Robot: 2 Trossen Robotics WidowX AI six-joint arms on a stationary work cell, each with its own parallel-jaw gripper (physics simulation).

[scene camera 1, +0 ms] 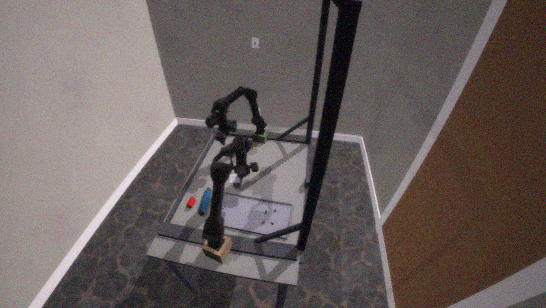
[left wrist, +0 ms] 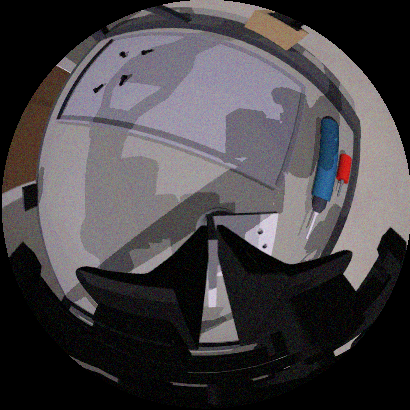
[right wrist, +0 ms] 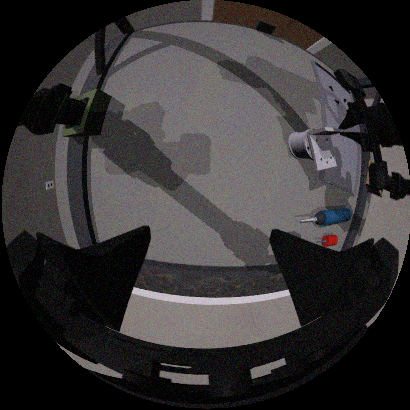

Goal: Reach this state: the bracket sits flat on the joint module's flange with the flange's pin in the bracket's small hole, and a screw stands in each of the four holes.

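Places are measured from the left arm's base along level axes (x ahead, y left, z up), in centimetres.
Pixels of known places: left gripper, between the fingertips: (scene camera 1: 241,178) (left wrist: 211,230) (right wrist: 339,131); right gripper, between the fingertips: (scene camera 1: 225,140) (right wrist: 212,234); left arm's base, origin of its link: (scene camera 1: 216,242); right arm's base, origin of its link: (scene camera 1: 260,132) (right wrist: 75,112).
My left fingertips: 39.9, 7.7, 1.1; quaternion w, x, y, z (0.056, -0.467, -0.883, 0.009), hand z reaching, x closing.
Observation:
For each thing: its middle in the pictures, then the offset to it from my left fingertips, as dx, dy, dz.
- white angled bracket, middle of its body: (left wrist: 245,256) (right wrist: 329,148) (scene camera 1: 235,176) +1.2, +4.8, -1.3
- grey round joint module, middle of its body: (right wrist: 307,144) +2.6, +4.6, -7.0
- tray, middle of its body: (left wrist: 170,69) (right wrist: 343,122) (scene camera 1: 253,214) -13.6, -13.7, -9.4
- blue screwdriver, middle of its body: (left wrist: 324,175) (right wrist: 329,216) (scene camera 1: 206,197) -15.2, +16.1, -8.2
- small red-handled tool, middle of its body: (left wrist: 342,176) (right wrist: 326,240) (scene camera 1: 192,200) -20.1, +22.8, -8.5
The white angled bracket (scene camera 1: 233,178) (left wrist: 271,225) (right wrist: 327,161) shows small holes in one plate. My left gripper (scene camera 1: 240,177) (left wrist: 211,230) is shut on its other plate, seen nearly edge-on. The grey round joint module (right wrist: 300,145) stands on the table right beside the bracket in the right wrist view. The bracket hides most of its flange; whether they touch, and the pin, I cannot tell. Several black screws (scene camera 1: 269,218) (left wrist: 124,79) (right wrist: 336,101) are in the tray (scene camera 1: 237,205) (left wrist: 175,112). My right gripper (scene camera 1: 221,138) (right wrist: 212,234) is open and empty, high over the table's far part.
A blue screwdriver (scene camera 1: 205,202) (left wrist: 327,155) (right wrist: 335,217) and a small red-handled tool (scene camera 1: 191,202) (left wrist: 344,168) (right wrist: 329,240) lie beside the tray. A black frame post (scene camera 1: 330,125) rises at the table's right side in the scene view.

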